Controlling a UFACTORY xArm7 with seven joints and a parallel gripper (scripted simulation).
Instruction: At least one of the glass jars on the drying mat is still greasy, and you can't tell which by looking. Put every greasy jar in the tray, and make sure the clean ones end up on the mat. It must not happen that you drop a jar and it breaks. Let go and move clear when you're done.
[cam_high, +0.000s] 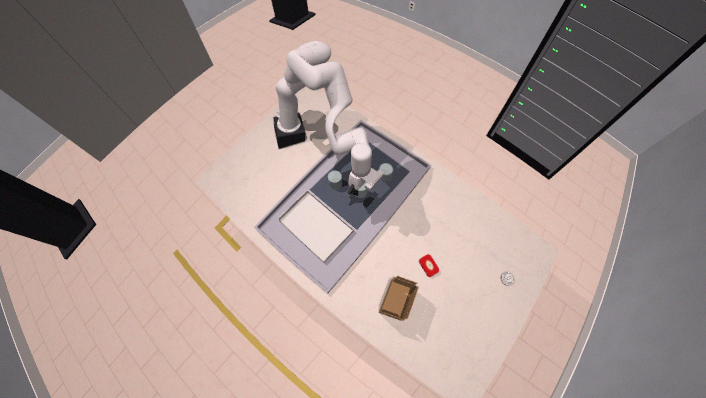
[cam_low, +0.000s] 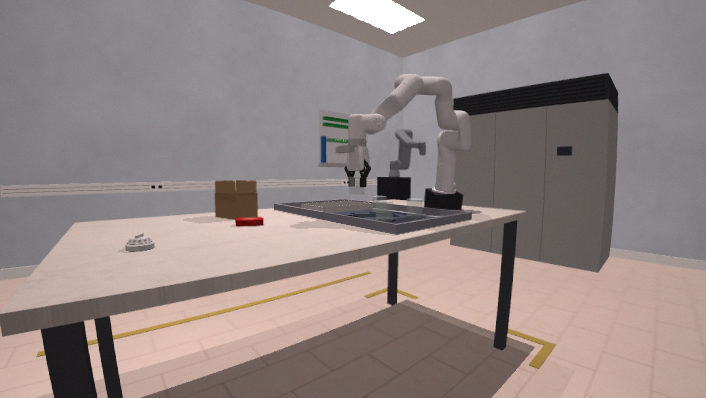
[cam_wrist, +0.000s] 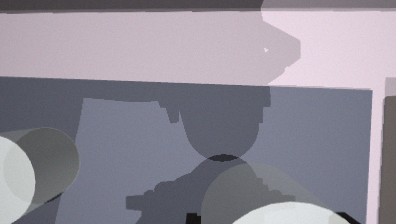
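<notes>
My gripper is now 23 cm to the left of the pale tray, 13 cm above it and 9 cm past it. The rest, counted from my hand: dark drying mat (14 cm below, 9 cm to the left, 6 cm behind); cardboard box (40 cm ahead, 30 cm to the right, 8 cm below); red flat object (44 cm ahead, 12 cm below, 10 cm to the right).
</notes>
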